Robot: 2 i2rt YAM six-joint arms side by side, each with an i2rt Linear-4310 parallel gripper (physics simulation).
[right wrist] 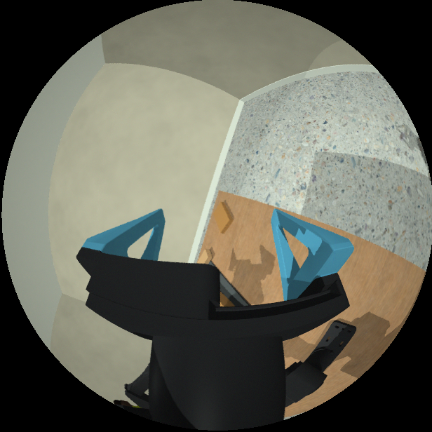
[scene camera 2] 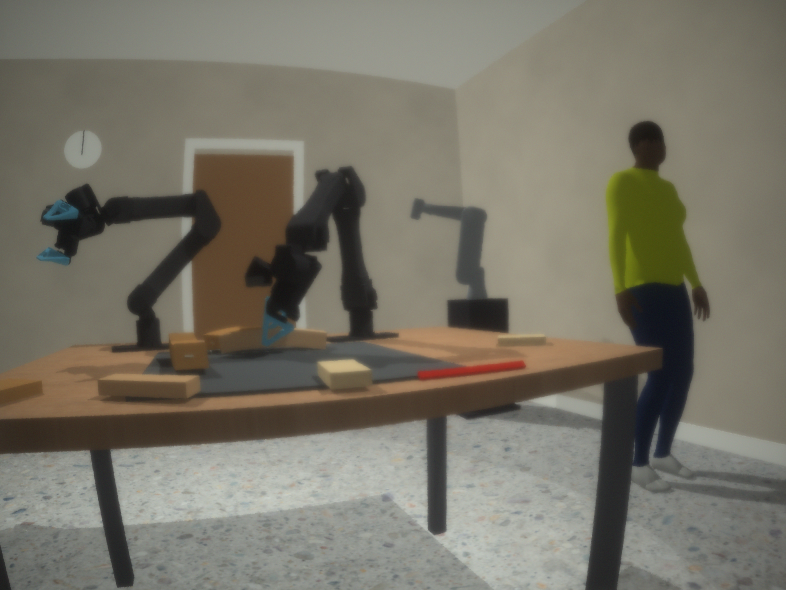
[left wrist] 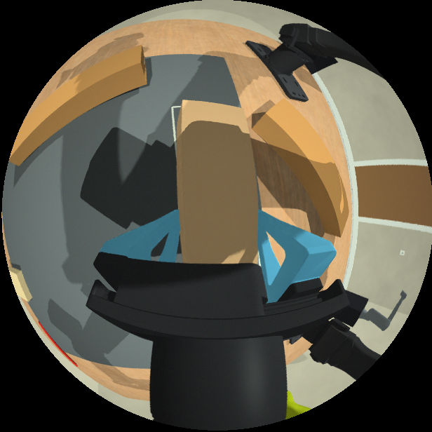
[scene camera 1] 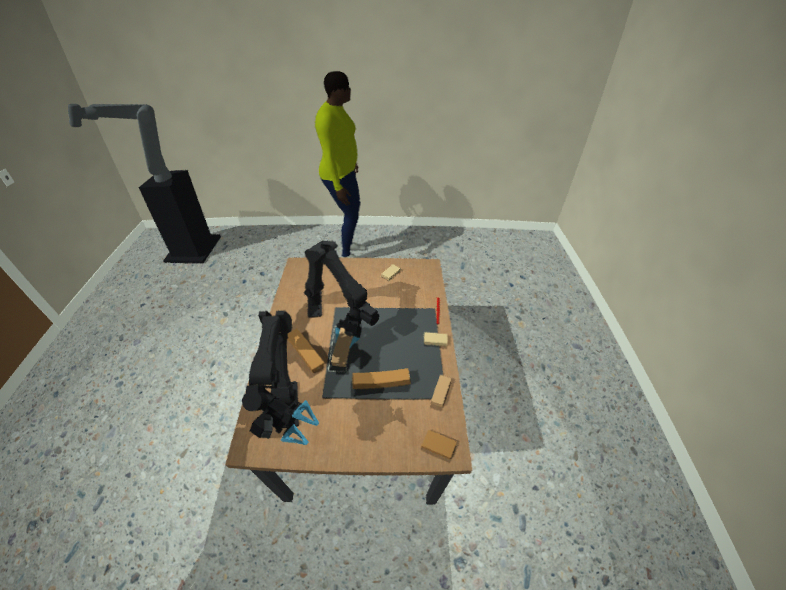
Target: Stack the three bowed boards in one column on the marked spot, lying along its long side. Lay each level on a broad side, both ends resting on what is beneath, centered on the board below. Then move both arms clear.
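Places are measured from the left arm's base along level axes (x right, y ahead, z up), in millimetres.
Pixels of known places: left gripper, fingertip midpoint: [scene camera 2: 264,338] [scene camera 1: 342,344]; right gripper, fingertip midpoint: [scene camera 2: 41,238] [scene camera 1: 312,434]; left arm's base, origin of the base link: [scene camera 2: 361,339] [scene camera 1: 315,302]; right arm's base, origin of the base link: [scene camera 2: 149,349] [scene camera 1: 289,404].
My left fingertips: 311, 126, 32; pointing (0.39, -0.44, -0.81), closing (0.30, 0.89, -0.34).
Observation:
Ahead of a thing's pixels: the offset from my left fingertips to its top centre, as dx, dy, dz. Level surfaces: height alone.
A light brown bowed board {-14, +6, +20} [scene camera 1: 341,351] [left wrist: 217,185] lies lengthwise over the marked spot, whose white outline [left wrist: 173,120] shows beside its far end in the left wrist view. Whether it touches the mat is unclear. My left gripper [scene camera 1: 344,337] [scene camera 2: 277,327] [left wrist: 217,215] is shut on this board across its width, near one end. One orange bowed board {+197, +148, +25} [scene camera 1: 380,379] [scene camera 2: 189,352] [left wrist: 80,100] is on the mat's near part in scene camera 1. Another orange bowed board {+1, -170, +16} [scene camera 1: 309,354] [left wrist: 305,160] lies beside the mat, left of the held board there. My right gripper [scene camera 1: 311,432] [scene camera 2: 55,234] [right wrist: 217,214] is open and empty, raised high.
The dark grey mat {dz -26} [scene camera 1: 393,342] bears a pale block {+16, +423, -5} [scene camera 1: 435,339] [scene camera 2: 344,374] at its edge. A tan block {+278, +380, -5} [scene camera 1: 441,391] [scene camera 2: 149,386], a brown block {+497, +319, -14} [scene camera 1: 439,444], a far pale block {-481, +294, -13} [scene camera 1: 391,272] and a red stick {-169, +483, -20} [scene camera 1: 438,311] [scene camera 2: 471,370] lie around it. A person [scene camera 1: 336,142] stands behind the table.

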